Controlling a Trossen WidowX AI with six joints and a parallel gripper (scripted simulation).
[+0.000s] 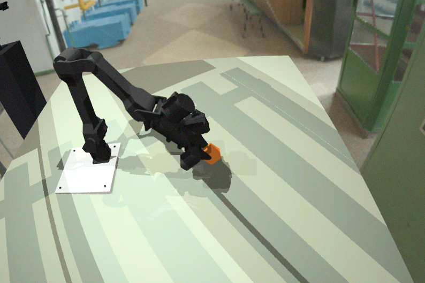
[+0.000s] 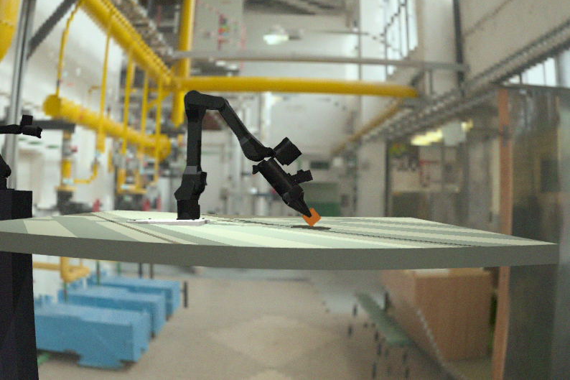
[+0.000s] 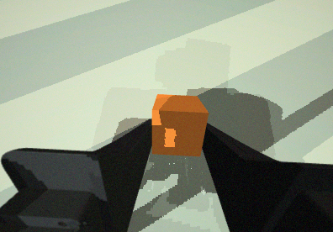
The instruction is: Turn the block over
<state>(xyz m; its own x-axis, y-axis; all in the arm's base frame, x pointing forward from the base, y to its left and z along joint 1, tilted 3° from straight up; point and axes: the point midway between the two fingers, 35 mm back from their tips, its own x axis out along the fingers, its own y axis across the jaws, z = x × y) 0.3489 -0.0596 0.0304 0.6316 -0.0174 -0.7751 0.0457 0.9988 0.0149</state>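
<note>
Now: gripper tip 10 mm above the block.
</note>
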